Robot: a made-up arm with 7 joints.
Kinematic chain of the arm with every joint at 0, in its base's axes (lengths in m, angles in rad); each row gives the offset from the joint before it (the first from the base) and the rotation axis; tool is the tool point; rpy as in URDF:
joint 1: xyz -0.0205 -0.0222 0.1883 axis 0 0.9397 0.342
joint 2: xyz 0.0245 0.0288 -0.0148 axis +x
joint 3: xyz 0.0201 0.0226 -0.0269 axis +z
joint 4: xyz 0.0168 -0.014 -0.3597 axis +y
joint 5: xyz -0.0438 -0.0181 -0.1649 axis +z
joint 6: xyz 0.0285 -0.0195 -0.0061 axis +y
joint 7: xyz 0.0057 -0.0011 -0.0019 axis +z
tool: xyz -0.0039 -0.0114 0.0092 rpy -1.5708 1.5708 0
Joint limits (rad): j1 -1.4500..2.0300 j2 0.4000..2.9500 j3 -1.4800..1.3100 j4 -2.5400..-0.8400 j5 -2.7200..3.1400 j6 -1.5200..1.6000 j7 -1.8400..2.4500
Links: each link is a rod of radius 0.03 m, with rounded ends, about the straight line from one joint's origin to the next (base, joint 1, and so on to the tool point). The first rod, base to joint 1, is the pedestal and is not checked.
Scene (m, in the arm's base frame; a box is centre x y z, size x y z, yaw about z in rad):
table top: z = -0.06
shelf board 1: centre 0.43 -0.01 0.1 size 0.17 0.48 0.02 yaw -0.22
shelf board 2: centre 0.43 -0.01 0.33 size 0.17 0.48 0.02 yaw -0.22
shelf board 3: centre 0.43 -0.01 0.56 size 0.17 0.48 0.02 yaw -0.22
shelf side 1: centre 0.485 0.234 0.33 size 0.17 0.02 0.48 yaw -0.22
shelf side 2: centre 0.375 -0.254 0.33 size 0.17 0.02 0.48 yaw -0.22
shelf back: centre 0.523 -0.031 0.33 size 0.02 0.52 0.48 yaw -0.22
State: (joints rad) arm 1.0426 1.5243 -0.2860 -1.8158 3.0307 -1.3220 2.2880
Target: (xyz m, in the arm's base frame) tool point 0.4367 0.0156 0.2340
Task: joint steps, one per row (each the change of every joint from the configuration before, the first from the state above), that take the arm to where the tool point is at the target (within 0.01 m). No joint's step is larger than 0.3 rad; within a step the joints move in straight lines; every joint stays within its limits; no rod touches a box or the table.
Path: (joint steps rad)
1: 0.0279 0.1714 0.2280 -0.1035 -0.2549 0.2667 -0.0988
2: 0.0278 0.1714 0.2280 -0.1034 -0.2550 0.2666 -0.0989
3: 0.0279 0.1714 0.2280 -0.1035 -0.2549 0.2667 -0.0988
4: 0.0279 0.1714 0.2280 -0.1034 -0.2549 0.2666 -0.0989
5: 0.0279 0.1714 0.2280 -0.1035 -0.2550 0.2667 -0.0988
6: 0.0278 0.1714 0.2280 -0.1034 -0.2549 0.2666 -0.0989
7: 0.0279 0.1714 0.2280 -0.1035 -0.2549 0.2667 -0.0988
8: 0.0035 0.0323 0.0000 0.0899 0.2705 -0.0563 0.0706
9: 0.0034 0.0323 0.0000 0.0899 0.2706 -0.0562 0.0706
10: 0.0035 0.0322 0.0000 0.0899 0.2705 -0.0563 0.0706
11: 0.0034 0.0323 0.0000 0.0899 0.2706 -0.0563 0.0706
12: 0.0035 0.0323 0.0000 0.0899 0.2705 -0.0562 0.0706
13: 0.0034 0.0322 0.0000 0.0899 0.2706 -0.0563 0.0706
14: 0.0034 0.0323 0.0000 0.0899 0.2705 -0.0563 0.0705

